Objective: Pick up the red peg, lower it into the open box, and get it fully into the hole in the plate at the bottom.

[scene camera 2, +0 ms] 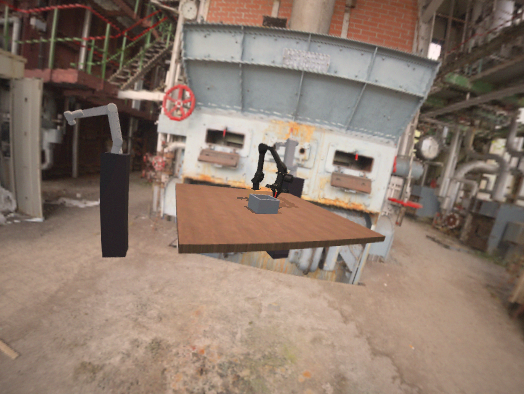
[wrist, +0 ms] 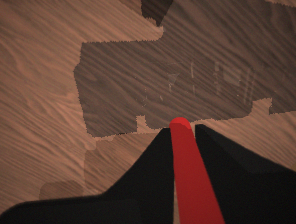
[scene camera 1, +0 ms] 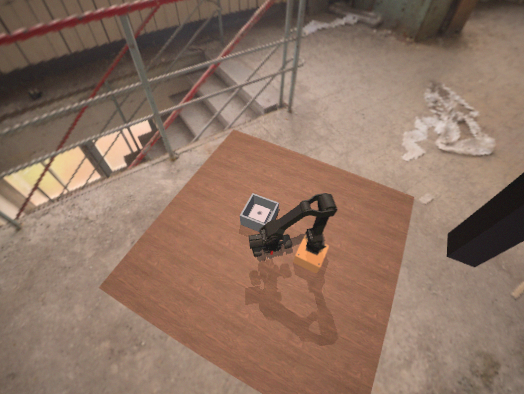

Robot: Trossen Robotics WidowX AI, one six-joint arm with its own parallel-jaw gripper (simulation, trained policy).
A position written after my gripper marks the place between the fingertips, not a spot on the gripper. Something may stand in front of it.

Observation:
In view: my gripper (wrist: 182,133) and a grey box (scene camera 1: 254,199).
The wrist view does not show the grey box: it is out of frame.

